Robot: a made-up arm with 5 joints.
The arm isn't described. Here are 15 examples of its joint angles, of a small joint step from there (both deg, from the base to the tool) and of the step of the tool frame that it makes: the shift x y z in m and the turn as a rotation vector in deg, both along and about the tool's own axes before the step.
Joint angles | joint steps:
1: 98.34 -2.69 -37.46 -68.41 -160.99 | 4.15 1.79 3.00 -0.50 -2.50
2: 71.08 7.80 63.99 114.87 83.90 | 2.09 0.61 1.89 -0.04 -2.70
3: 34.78 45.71 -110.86 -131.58 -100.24 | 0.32 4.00 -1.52 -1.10 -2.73
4: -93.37 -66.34 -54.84 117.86 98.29 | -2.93 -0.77 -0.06 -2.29 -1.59
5: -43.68 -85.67 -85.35 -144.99 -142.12 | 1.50 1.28 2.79 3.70 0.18
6: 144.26 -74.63 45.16 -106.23 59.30 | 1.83 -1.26 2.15 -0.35 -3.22
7: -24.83 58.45 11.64 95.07 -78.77 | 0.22 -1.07 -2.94 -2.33 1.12
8: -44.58 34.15 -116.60 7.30 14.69 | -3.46 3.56 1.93 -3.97 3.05
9: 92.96 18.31 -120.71 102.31 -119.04 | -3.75 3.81 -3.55 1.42 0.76
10: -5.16 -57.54 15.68 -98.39 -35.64 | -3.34 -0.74 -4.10 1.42 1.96
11: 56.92 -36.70 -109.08 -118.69 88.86 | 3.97 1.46 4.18 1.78 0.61
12: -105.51 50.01 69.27 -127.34 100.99 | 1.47 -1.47 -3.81 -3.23 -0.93
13: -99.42 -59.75 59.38 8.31 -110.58 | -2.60 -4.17 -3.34 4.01 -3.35
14: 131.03 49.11 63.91 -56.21 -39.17 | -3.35 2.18 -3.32 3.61 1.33
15: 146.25 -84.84 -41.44 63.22 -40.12 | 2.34 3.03 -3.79 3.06 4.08
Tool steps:
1: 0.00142 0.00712 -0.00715 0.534 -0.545 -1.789
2: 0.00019 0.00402 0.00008 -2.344 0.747 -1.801
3: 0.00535 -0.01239 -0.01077 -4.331 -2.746 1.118
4: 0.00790 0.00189 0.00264 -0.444 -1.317 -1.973
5: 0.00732 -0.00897 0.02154 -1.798 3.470 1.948
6: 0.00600 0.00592 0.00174 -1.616 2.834 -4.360
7: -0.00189 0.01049 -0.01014 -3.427 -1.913 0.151
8: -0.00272 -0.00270 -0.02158 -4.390 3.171 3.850
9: -0.00582 0.00503 -0.02575 3.090 -2.777 -1.034
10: -0.00358 -0.01234 -0.00012 4.848 -1.761 1.297
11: 0.00433 -0.00140 0.00385 0.073 -2.612 0.237
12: -0.00764 0.01773 0.00694 6.029 1.970 0.873
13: -0.00042 0.02882 0.01387 -3.614 2.903 -6.016
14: -0.00869 -0.01143 -0.00948 4.433 -4.206 1.344
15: 0.00429 0.00145 0.00399 0.096 1.931 2.701
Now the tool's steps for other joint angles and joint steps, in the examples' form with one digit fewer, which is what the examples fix.
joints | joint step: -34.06 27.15 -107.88 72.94 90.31 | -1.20 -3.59 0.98 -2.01 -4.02
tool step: 0.0043 0.0048 0.0046 -3.38 -0.55 -1.86
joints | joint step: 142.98 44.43 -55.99 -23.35 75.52 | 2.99 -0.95 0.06 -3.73 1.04
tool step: -0.0038 0.0050 0.0096 4.04 -0.33 1.60
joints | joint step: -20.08 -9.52 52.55 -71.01 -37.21 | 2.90 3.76 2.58 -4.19 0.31
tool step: -0.0101 -0.0116 -0.0069 -0.35 -1.64 2.86
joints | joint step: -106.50 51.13 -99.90 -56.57 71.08 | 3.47 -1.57 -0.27 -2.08 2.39
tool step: -0.0142 0.0014 0.0038 3.42 0.81 5.40
